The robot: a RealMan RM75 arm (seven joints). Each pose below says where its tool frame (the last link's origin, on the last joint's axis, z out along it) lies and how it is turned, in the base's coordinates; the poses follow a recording.
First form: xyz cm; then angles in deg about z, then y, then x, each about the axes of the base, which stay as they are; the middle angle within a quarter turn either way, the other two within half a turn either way.
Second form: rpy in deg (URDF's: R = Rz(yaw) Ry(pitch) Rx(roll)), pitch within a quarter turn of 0, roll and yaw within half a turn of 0; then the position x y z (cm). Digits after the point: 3 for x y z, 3 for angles.
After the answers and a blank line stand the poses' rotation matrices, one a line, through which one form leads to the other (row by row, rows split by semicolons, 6 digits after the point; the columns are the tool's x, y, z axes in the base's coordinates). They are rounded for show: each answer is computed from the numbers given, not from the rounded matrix.
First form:
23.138 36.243 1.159 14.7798 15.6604 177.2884
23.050 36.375 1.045 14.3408 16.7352 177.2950
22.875 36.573 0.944 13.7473 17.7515 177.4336
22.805 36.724 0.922 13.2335 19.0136 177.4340
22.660 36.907 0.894 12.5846 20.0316 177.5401
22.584 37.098 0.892 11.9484 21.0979 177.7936
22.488 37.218 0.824 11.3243 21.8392 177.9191
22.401 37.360 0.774 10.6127 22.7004 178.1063
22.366 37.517 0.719 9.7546 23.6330 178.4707
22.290 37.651 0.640 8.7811 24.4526 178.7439
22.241 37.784 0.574 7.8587 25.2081 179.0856
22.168 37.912 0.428 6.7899 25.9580 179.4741
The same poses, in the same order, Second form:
-178.628 -15.830 -14.598 23.138 36.243 1.159
-178.472 -16.879 -14.170 23.050 36.375 1.045
-178.261 -17.848 -13.620 22.875 36.573 0.944
-178.125 -19.091 -13.119 22.805 36.724 0.922
-178.006 -20.081 -12.503 22.660 36.907 0.894
-177.739 -21.092 -11.958 22.584 37.098 0.892
-177.691 -21.817 -11.368 22.488 37.218 0.824
-177.606 -22.656 -10.712 22.401 37.360 0.774
-177.400 -23.545 -9.977 22.366 37.517 0.719
-177.388 -24.352 -9.073 22.290 37.651 0.640
-177.315 -25.090 -8.252 22.241 37.784 0.574
-177.285 -25.830 -7.291 22.168 37.912 0.428

0.931020 -0.245635 0.269935; -0.242472 -0.969089 -0.045553; 0.272780 -0.023041 -0.961800
0.927805 -0.237198 0.287949; -0.234247 -0.971126 -0.045195; 0.290355 -0.025519 -0.956579
0.925105 -0.226326 0.304889; -0.224141 -0.973623 -0.042645; 0.306499 -0.028887 -0.951433
0.920335 -0.216430 0.325793; -0.214492 -0.975808 -0.042328; 0.327072 -0.030924 -0.944493
0.916933 -0.204700 0.342538; -0.203332 -0.978279 -0.040324; 0.343352 -0.032675 -0.938638
0.912753 -0.193153 0.359963; -0.193319 -0.980478 -0.035919; 0.359873 -0.036803 -0.932275
0.910160 -0.182269 0.372003; -0.182988 -0.982537 -0.033705; 0.371650 -0.037395 -0.927619
0.906755 -0.169903 0.385912; -0.171534 -0.984706 -0.030485; 0.385190 -0.038554 -0.922032
0.902887 -0.155219 0.400877; -0.158824 -0.987004 -0.024450; 0.399462 -0.041593 -0.915806
0.899634 -0.138967 0.413940; -0.143655 -0.989427 -0.019955; 0.412337 -0.041512 -0.910085
0.896270 -0.123709 0.425907; -0.129980 -0.991411 -0.014439; 0.424036 -0.042418 -0.904652
0.892809 -0.106301 0.437712; -0.114235 -0.993420 -0.008253; 0.435709 -0.042634 -0.899077

